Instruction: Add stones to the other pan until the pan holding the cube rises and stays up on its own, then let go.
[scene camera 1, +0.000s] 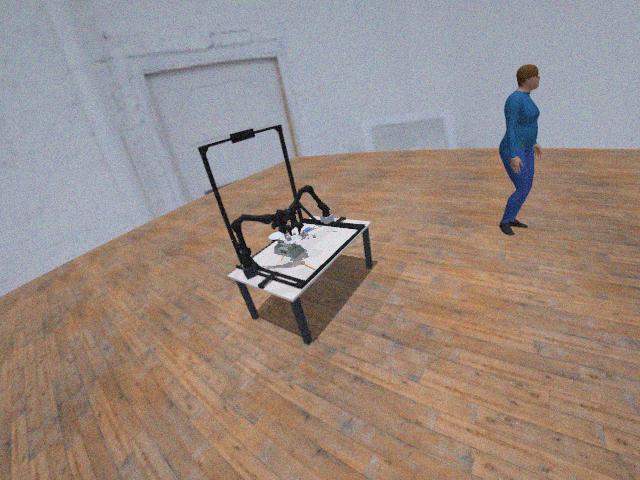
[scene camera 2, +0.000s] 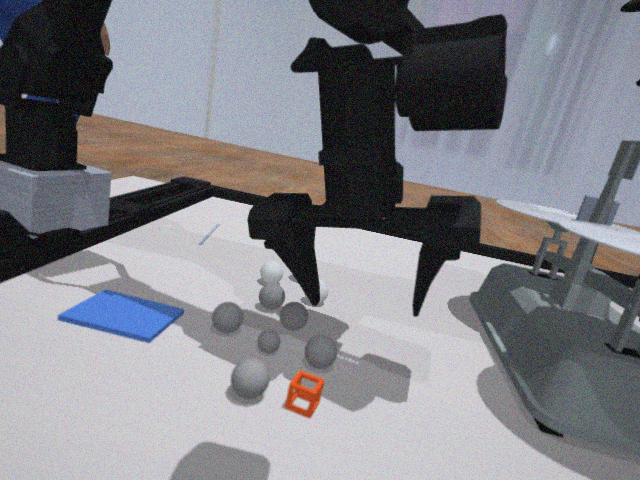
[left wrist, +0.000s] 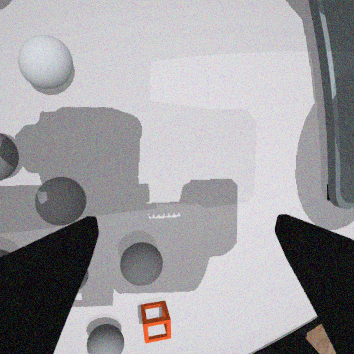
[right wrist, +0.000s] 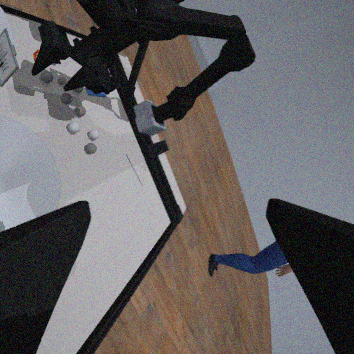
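Seen in the pictures: left gripper, fingertip midpoint: (scene camera 2: 364, 308) (left wrist: 188, 224) (right wrist: 49, 81); right gripper, fingertip midpoint: (scene camera 1: 291, 219) (scene camera 2: 630, 44) (right wrist: 179, 208); left arm's base at its link origin: (scene camera 1: 326, 215) (scene camera 2: 41, 163) (right wrist: 157, 114); right arm's base at its link origin: (scene camera 1: 248, 266).
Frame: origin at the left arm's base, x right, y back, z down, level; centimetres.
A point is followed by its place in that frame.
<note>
Grey and white round stones lie loosely grouped on the table, including a large grey stone (scene camera 2: 249, 378) @[x 12.8, y -35.9, z 6.6 cm] (left wrist: 105, 341) @[x 10.6, y -35.6, z 6.6 cm], a dark stone (scene camera 2: 321, 351) @[x 5.9, y -38.7, z 6.7 cm] (left wrist: 141, 264) @[x 4.1, y -38.3, z 6.2 cm] and a white stone (scene camera 2: 271, 272) @[x -7.2, y -27.2, z 6.9 cm]. My left gripper (scene camera 2: 366, 308) @[x 0.8, y -40.4, z 4.1 cm] (left wrist: 188, 224) @[x 0.8, y -40.4, z 4.1 cm] is open and empty above the table, between the stones and the balance; one finger partly hides another white stone. The balance has a dark grey base (scene camera 2: 558, 361) @[x -0.4, y -56.2, z 3.5 cm] (left wrist: 345, 125) @[x -5.4, y -54.4, z 6.6 cm] and a pale pan (scene camera 2: 573, 222) @[x -6.6, y -55.0, z -6.8 cm] (scene camera 1: 277, 235) @[x -3.8, y -61.0, z -6.8 cm]. The cube in a pan does not show clearly. My right gripper (right wrist: 179, 208) @[x -28.9, y -57.8, z -25.8 cm] is open and empty, high above the table's edge.
An orange open-frame cube (scene camera 2: 292, 395) @[x 10.2, y -38.4, z 8.5 cm] (left wrist: 157, 320) @[x 9.4, y -39.4, z 6.8 cm] lies beside the nearer stones. A flat blue pad (scene camera 2: 121, 315) @[x 9.3, y -21.3, z 8.3 cm] lies at the left in scene camera 2. A black rail frame edges the table. A person (scene camera 1: 521, 129) stands away from the table.
</note>
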